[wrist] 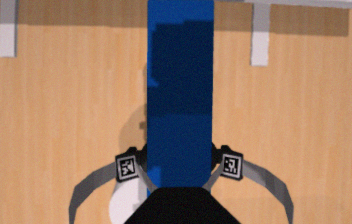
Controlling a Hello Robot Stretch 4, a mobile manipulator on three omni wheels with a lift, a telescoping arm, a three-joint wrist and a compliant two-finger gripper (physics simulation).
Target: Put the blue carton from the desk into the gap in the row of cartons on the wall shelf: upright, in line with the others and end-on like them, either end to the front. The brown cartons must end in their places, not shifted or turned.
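The blue carton [180,100] runs up the middle of the wrist view, its long face toward the camera and its far end at the top edge of the view. My gripper [179,157] is shut on the blue carton near its lower part, one fingertip pressed on each side. Dark shadows fall across the carton's face. The row of brown cartons and the gap do not show in this view.
A pale edge [310,2] runs along the top right, with a pale bracket-like bar [260,35] below it and another pale bar [7,30] at the far left. A white rounded thing [122,202] shows partly behind the left finger. Wood-grained surface lies behind.
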